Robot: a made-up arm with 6 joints. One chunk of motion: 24 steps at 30 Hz.
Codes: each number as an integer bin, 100 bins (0 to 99) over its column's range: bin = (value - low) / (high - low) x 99, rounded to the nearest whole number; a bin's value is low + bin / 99 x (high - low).
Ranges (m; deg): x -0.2..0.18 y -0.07..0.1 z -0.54..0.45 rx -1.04..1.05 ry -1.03..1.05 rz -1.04..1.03
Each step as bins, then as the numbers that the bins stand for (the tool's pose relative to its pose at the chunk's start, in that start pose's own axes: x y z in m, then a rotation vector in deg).
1 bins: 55 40 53 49 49 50
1 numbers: 0.0111 -0.0013 -0.0100 -0.01 0.00 0.01
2 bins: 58 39 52 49 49 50
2 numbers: 0.0226 -0.0030 -0.0200 -0.01 0.00 0.01
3 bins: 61 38 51 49 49 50
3 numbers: 0.0341 -0.0047 -0.0300 -0.01 0.00 0.01
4 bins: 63 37 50 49 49 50
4 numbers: 0.0418 -0.0065 -0.0400 -0.01 0.00 0.01
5 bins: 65 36 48 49 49 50
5 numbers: 0.0495 -0.0082 -0.0600 -0.01 0.00 0.01
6 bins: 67 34 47 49 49 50
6 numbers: 0.0572 -0.0116 -0.0700 -0.01 0.00 0.01
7 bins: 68 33 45 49 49 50
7 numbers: 0.0610 -0.0133 -0.0900 -0.01 0.00 0.01
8 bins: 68 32 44 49 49 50
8 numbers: 0.0610 -0.0151 -0.1000 -0.01 0.00 0.01
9 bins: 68 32 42 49 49 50
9 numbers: 0.0610 -0.0151 -0.1200 -0.01 0.00 0.01
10 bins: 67 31 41 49 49 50
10 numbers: 0.0572 -0.0168 -0.1300 -0.01 0.00 0.01
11 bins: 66 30 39 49 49 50
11 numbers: 0.0533 -0.0185 -0.1500 -0.01 0.00 0.01
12 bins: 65 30 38 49 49 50
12 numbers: 0.0495 -0.0185 -0.1600 -0.01 0.00 0.01
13 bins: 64 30 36 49 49 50
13 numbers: 0.0457 -0.0185 -0.1800 -0.01 0.00 0.01
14 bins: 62 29 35 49 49 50
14 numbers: 0.0380 -0.0202 -0.1900 -0.01 0.00 0.01
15 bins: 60 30 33 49 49 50
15 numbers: 0.0303 -0.0185 -0.2100 -0.01 0.00 0.01
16 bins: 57 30 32 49 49 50
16 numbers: 0.0188 -0.0185 -0.2200 -0.01 0.00 0.01
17 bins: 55 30 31 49 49 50
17 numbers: 0.0111 -0.0185 -0.2300 -0.01 0.00 0.01
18 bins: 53 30 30 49 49 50
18 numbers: 0.0034 -0.0185 -0.2400 -0.01 0.00 0.01
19 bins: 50 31 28 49 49 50
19 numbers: -0.0081 -0.0168 -0.2600 -0.01 0.00 0.01
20 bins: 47 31 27 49 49 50
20 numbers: -0.0196 -0.0168 -0.2700 -0.01 0.00 0.01
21 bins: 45 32 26 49 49 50
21 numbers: -0.0273 -0.0151 -0.2800 -0.01 0.00 0.01
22 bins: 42 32 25 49 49 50
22 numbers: -0.0388 -0.0151 -0.2900 -0.01 0.00 0.01
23 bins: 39 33 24 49 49 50
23 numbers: -0.0503 -0.0133 -0.3000 -0.01 0.00 0.01
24 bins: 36 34 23 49 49 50
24 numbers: -0.0618 -0.0116 -0.3100 -0.01 0.00 0.01
